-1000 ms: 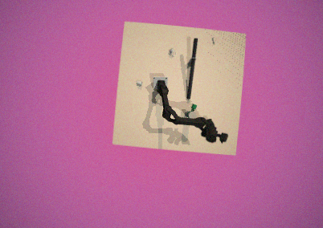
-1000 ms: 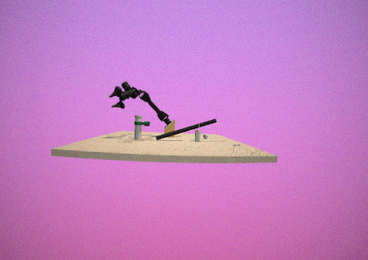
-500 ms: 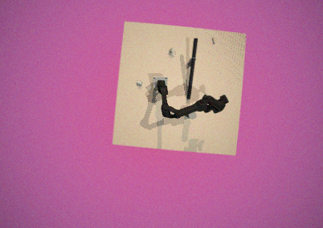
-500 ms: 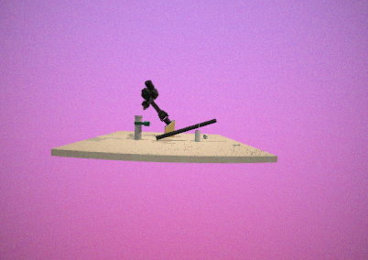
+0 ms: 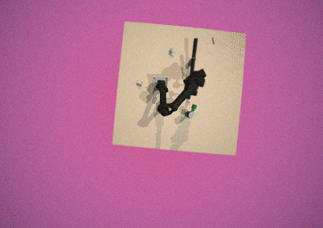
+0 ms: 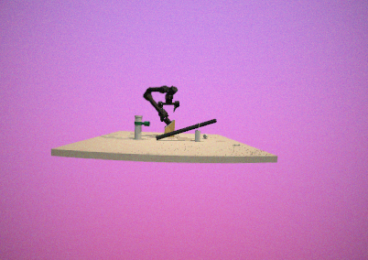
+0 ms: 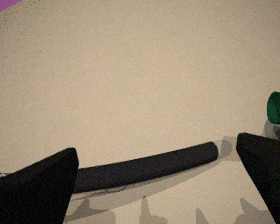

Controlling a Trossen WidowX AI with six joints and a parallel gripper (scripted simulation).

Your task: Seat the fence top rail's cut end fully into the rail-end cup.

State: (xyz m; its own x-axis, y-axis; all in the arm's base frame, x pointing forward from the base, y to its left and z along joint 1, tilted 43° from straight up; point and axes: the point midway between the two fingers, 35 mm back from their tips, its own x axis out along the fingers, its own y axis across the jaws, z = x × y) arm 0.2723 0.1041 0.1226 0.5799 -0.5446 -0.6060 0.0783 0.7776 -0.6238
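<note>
The green rail-end cup lies 190 mm to the right of my gripper tip, 100 mm below it and 10 mm ahead of it. From my gripper tip the other things lie so: line post: 260 mm to the left, 140 mm below, 30 mm behind.
</note>
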